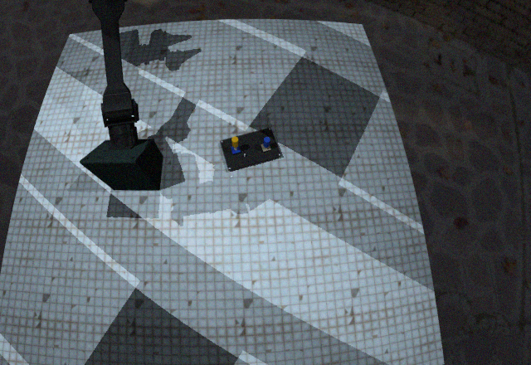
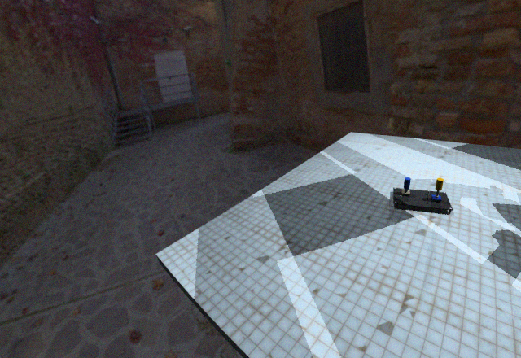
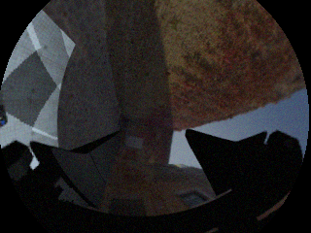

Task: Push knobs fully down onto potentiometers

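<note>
The yellow knob is 1 cm behind my gripper tip, 17 cm to the right of it and 68 cm below it. Also, from my gripper tip: blue knob: 8 cm ahead, 17 cm to the right, 69 cm below.
</note>
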